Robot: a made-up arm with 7 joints.
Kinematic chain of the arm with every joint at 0, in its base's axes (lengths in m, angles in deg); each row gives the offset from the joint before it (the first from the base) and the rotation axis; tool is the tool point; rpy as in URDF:
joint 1: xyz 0 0 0.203 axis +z
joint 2: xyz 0 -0.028 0.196 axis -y
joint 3: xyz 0 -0.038 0.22 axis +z
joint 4: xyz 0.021 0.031 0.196 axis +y
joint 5: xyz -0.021 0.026 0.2 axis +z
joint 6: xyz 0 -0.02 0.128 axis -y
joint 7: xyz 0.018 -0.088 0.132 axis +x
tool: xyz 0 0 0 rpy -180 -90 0
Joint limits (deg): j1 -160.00..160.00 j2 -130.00..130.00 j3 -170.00..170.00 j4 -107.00..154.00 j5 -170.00..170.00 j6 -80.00..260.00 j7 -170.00..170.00
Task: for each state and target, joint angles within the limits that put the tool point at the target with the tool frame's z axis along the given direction. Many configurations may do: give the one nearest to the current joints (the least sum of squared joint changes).
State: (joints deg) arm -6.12 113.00 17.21 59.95 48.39 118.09 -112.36
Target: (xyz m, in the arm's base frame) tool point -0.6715 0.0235 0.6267 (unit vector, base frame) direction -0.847 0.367 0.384
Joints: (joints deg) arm 3.92 91.62 49.41 36.48 74.87 91.97 -112.36
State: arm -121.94 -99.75 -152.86 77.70 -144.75 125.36 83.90
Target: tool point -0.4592 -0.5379 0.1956 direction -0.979 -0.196 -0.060
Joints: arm -102.92 -101.91 -125.34 48.81 -110.39 122.62 83.90
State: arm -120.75 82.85 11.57 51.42 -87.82 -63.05 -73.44
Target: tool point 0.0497 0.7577 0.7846 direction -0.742 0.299 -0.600
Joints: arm -98.34 83.87 -7.81 54.35 -114.79 -19.81 -73.44
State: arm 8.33 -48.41 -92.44 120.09 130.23 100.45 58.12
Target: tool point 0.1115 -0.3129 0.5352 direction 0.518 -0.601 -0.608
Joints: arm 19.12 -0.75 -72.86 127.14 87.82 86.00 58.12
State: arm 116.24 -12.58 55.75 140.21 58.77 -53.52 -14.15
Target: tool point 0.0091 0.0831 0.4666 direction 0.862 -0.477 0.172
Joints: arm 142.90 31.75 16.16 154.00 10.57 -67.03 -14.15
